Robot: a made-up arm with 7 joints.
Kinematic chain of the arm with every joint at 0, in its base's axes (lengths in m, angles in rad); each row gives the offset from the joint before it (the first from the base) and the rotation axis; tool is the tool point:
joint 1: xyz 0 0 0.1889 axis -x
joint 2: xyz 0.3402 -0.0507 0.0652 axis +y
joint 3: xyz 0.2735 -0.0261 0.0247 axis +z
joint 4: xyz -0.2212 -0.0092 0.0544 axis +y
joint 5: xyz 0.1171 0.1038 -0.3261 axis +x
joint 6: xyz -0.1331 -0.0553 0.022 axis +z
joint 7: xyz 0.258 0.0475 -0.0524 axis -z
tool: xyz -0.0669 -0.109 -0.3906
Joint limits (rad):
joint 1: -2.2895..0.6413
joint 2: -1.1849..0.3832
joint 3: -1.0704..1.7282
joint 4: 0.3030..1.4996
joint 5: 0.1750..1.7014
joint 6: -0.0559..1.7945
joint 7: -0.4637..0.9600
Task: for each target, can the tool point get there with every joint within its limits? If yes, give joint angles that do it. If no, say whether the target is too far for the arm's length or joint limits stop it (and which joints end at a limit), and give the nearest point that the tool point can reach.
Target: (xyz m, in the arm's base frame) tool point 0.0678 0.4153 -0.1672
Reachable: yes | joints -0.4812 -0.5435 0.0089 1.1568 0.5724 0.3356 0.2077
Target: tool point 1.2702 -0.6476 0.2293
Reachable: no: joint limits stop it (at a limit: joint 3, joint 5, joint 6, joint 7) | nearest point 1.0831 -0.5938 0.2259 | short by 0.195 m
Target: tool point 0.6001 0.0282 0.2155
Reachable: no: joint limits stop it (at a limit: joint 2, joint 4, joint 5, joint 7) | nearest point 0.4876 0.1781 0.3569 | short by 0.235 m
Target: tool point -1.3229 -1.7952 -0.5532
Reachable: no: too far | nearest point -0.1195 -0.7219 -0.1095 | short by 1.672 m
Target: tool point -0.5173 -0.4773 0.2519
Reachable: no: joint limits stop it (at a limit: joint 2, joint 4, joint 6, joint 7) | nearest point -0.3431 -0.4163 0.2438 | short by 0.185 m
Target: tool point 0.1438 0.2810 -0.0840
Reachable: yes | joints -1.2395 -0.4440 1.0924 0.4281 1.1778 1.4780 0.4494
